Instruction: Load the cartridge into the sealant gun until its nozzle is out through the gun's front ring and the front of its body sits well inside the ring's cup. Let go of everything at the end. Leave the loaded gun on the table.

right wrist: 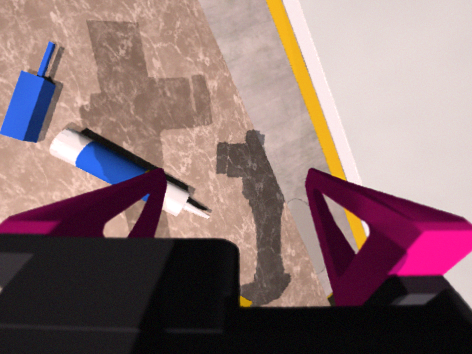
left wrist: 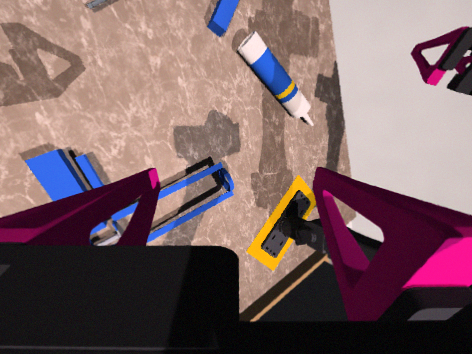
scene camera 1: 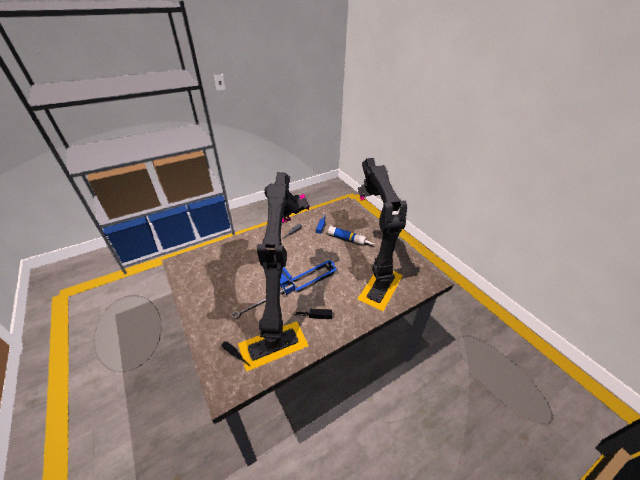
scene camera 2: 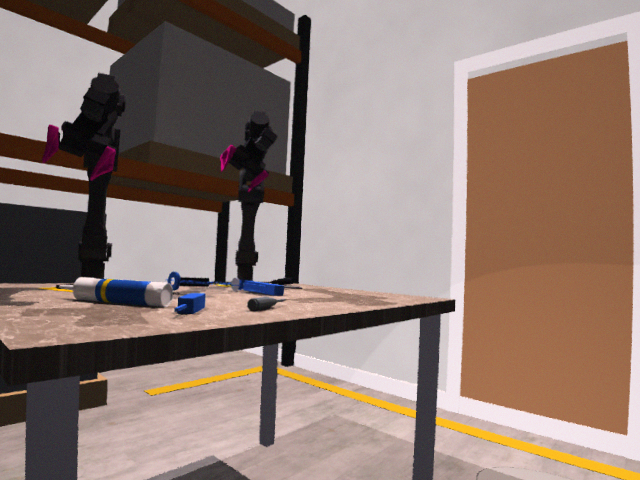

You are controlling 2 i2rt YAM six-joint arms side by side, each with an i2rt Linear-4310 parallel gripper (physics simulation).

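Places are measured from the left arm's base along level axes (x ahead, y left, z up), in metres.
Where they show: left gripper, fingertip midpoint: [left wrist: 236, 176] [scene camera 1: 299, 213] [scene camera 2: 235, 181]; right gripper, fingertip midpoint: [right wrist: 236, 176] [left wrist: 435, 55] [scene camera 1: 373, 196] [scene camera 2: 67, 170]; left arm's base, origin of the base link: [scene camera 1: 273, 344]; right arm's base, origin of the base link: [left wrist: 285, 223] [scene camera 1: 381, 286].
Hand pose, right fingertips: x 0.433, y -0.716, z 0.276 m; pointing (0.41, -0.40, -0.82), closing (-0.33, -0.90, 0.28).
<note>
Each offset is from my right fingertips to the top centre of the thing. "spot": to the spot under its first point.
The cartridge @[0.008 m ahead, 0.103 m left, 0.225 m down] [scene camera 1: 347, 236] [scene camera 2: 126, 292] [left wrist: 272, 75] [right wrist: 107, 165], white and blue with a yellow band, lies on its side on the table, apart from the gun. The blue sealant gun [scene camera 1: 287, 285] [scene camera 2: 263, 287] [left wrist: 57, 172] lies flat with an empty open frame; its front ring @[spot: 0.149 m back, 0.307 m left, 0.263 m down] [scene camera 1: 331, 267] [scene camera 2: 174, 280] [left wrist: 227, 180] is toward the right arm's base in scene camera 1. Its rod extends to the left there, partly behind the left arm. My left gripper [scene camera 1: 294, 208] [scene camera 2: 236, 179] [left wrist: 236, 176] is open, empty and high above the table. My right gripper [scene camera 2: 69, 170] [right wrist: 236, 176] is open, empty and raised.
A blue block with a thin stem @[0.202 m ahead, 0.197 m left, 0.246 m down] [scene camera 1: 321, 224] [scene camera 2: 192, 303] [left wrist: 223, 17] [right wrist: 27, 107] lies near the cartridge's white rear end. A grey-handled tool @[0.205 m ahead, 0.389 m left, 0.249 m down] [scene camera 1: 294, 228] [scene camera 2: 261, 303] lies near the far edge. Black-handled tools @[0.372 m back, 0.506 m left, 0.246 m down] [scene camera 1: 320, 313] @[0.420 m back, 0.861 m left, 0.243 m down] [scene camera 1: 231, 349] lie near the left arm's base.
</note>
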